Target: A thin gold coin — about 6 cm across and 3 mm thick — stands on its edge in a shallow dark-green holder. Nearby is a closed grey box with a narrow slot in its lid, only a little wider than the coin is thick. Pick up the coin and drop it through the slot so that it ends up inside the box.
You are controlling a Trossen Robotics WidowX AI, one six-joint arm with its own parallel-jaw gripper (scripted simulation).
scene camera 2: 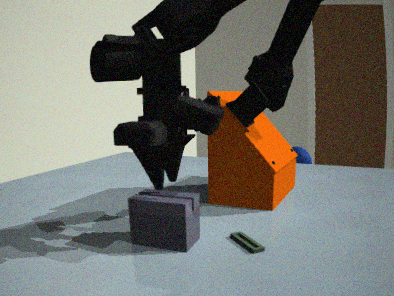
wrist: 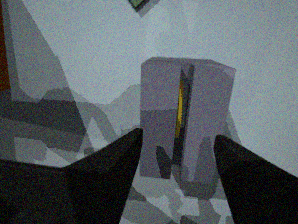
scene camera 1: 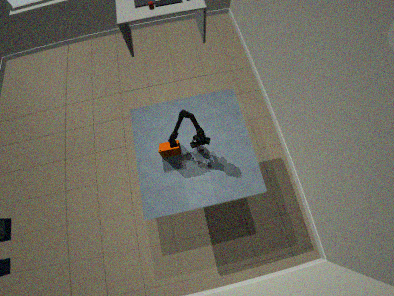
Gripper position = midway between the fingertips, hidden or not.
In view: the gripper (scene camera 2: 166,185).
The gripper shows as well in the wrist view (wrist: 178,138).
